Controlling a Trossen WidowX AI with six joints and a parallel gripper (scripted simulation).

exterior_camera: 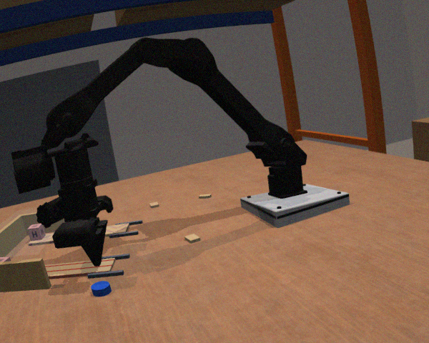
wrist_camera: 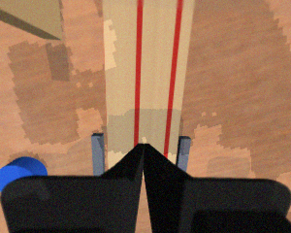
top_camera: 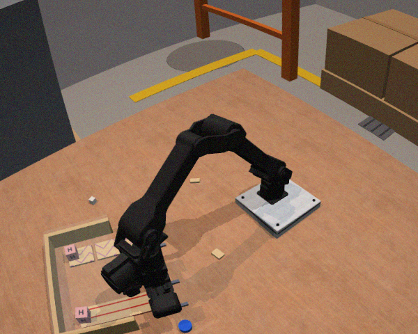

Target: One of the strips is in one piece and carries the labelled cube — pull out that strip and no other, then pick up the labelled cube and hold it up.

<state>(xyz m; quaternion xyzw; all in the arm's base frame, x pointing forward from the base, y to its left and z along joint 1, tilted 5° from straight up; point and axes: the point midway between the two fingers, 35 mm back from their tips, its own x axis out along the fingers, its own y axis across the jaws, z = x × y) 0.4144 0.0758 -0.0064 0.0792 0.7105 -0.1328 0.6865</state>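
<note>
Right now my gripper tip is 100 mm to the right of the blue disc. Round my gripper tip: white cube (10 mm behind, 400 mm to the right).
</note>
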